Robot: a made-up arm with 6 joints. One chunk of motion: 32 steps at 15 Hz.
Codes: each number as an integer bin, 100 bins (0 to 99) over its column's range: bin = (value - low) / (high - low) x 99, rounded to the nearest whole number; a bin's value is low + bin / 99 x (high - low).
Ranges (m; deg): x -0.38..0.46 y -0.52..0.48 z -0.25..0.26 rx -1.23..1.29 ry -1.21..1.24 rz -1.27..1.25
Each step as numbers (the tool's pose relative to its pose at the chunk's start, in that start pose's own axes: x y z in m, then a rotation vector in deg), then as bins.
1 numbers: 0.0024 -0.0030 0.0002 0.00 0.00 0.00
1 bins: 45 51 49 48 49 50
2 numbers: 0.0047 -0.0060 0.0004 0.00 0.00 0.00
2 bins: 45 51 49 48 49 50
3 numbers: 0.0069 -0.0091 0.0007 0.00 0.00 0.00
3 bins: 46 51 49 48 49 50
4 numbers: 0.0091 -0.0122 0.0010 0.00 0.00 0.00
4 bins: 46 50 49 48 49 50
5 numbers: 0.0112 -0.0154 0.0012 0.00 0.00 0.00
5 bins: 46 50 49 48 49 50
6 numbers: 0.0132 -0.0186 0.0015 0.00 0.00 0.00
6 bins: 46 50 49 48 49 50
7 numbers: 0.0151 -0.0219 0.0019 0.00 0.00 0.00
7 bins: 47 49 49 48 49 50
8 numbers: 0.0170 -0.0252 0.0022 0.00 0.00 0.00
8 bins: 47 49 49 48 49 50
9 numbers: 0.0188 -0.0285 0.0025 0.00 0.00 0.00
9 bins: 47 49 49 48 49 50
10 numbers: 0.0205 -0.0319 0.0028 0.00 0.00 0.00
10 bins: 47 48 49 48 49 50
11 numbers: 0.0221 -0.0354 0.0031 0.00 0.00 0.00
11 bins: 47 48 49 48 49 50
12 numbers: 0.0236 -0.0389 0.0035 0.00 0.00 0.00
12 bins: 48 48 49 48 49 50
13 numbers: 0.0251 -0.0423 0.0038 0.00 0.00 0.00
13 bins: 48 47 49 48 49 50
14 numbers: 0.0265 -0.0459 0.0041 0.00 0.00 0.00
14 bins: 48 47 49 48 49 50
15 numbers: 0.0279 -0.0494 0.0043 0.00 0.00 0.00
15 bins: 48 47 49 48 49 50
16 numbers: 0.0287 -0.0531 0.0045 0.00 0.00 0.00
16 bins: 48 46 49 48 49 50
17 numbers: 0.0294 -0.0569 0.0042 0.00 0.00 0.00
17 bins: 48 46 49 48 49 50
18 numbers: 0.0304 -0.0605 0.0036 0.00 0.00 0.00
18 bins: 48 45 49 48 49 50
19 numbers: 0.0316 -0.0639 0.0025 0.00 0.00 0.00
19 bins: 49 45 49 48 49 50
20 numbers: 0.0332 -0.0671 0.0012 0.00 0.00 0.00
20 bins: 49 45 49 48 49 50
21 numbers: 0.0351 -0.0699 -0.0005 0.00 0.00 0.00
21 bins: 49 45 48 48 49 50
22 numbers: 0.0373 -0.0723 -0.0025 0.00 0.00 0.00
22 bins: 49 44 48 48 49 50
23 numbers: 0.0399 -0.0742 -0.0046 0.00 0.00 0.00
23 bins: 49 44 48 48 49 50
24 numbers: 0.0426 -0.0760 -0.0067 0.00 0.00 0.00
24 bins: 50 44 47 48 49 50
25 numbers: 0.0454 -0.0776 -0.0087 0.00 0.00 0.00
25 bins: 50 44 47 48 49 50
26 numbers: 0.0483 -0.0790 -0.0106 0.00 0.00 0.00
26 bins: 50 44 46 48 49 50
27 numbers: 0.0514 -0.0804 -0.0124 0.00 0.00 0.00
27 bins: 51 44 46 48 49 50
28 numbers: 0.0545 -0.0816 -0.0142 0.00 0.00 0.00
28 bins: 51 43 46 48 49 50
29 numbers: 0.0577 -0.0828 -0.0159 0.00 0.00 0.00
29 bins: 52 43 45 48 49 50
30 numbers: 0.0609 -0.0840 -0.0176 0.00 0.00 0.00
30 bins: 52 43 45 48 49 50
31 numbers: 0.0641 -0.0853 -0.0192 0.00 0.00 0.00
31 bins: 52 43 45 48 49 50
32 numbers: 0.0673 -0.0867 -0.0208 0.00 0.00 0.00
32 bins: 53 43 44 48 49 50
